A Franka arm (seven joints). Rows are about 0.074 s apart.
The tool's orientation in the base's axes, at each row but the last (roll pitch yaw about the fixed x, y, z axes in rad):
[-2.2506, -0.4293, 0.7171]
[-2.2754, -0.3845, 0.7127]
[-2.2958, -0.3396, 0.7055]
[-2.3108, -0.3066, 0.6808]
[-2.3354, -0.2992, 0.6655]
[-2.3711, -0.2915, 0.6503]
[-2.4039, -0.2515, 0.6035]
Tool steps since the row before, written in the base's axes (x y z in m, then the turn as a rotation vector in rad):
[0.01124, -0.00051, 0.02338, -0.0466, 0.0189, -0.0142]
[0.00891, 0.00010, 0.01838, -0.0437, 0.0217, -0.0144]
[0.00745, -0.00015, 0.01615, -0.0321, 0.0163, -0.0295]
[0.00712, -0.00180, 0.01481, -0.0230, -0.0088, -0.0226]
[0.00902, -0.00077, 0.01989, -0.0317, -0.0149, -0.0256]
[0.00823, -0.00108, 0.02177, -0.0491, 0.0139, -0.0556]
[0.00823, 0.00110, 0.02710, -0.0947, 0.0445, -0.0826]
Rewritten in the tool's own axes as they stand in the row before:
[0.01713, -0.00901, -0.01728, -0.0266, -0.0255, 0.0371]
[0.01320, -0.00731, -0.01376, -0.0229, -0.0244, 0.0383]
[0.01064, -0.00673, -0.01257, -0.0229, -0.0047, 0.0402]
[0.00866, -0.00548, -0.01297, -0.0291, 0.0055, 0.0154]
[0.01219, -0.00803, -0.01626, -0.0402, 0.0050, 0.0156]
[0.01190, -0.00915, -0.01782, -0.0453, 0.0017, 0.0603]
[0.01391, -0.01363, -0.02059, -0.0716, -0.0219, 0.1103]

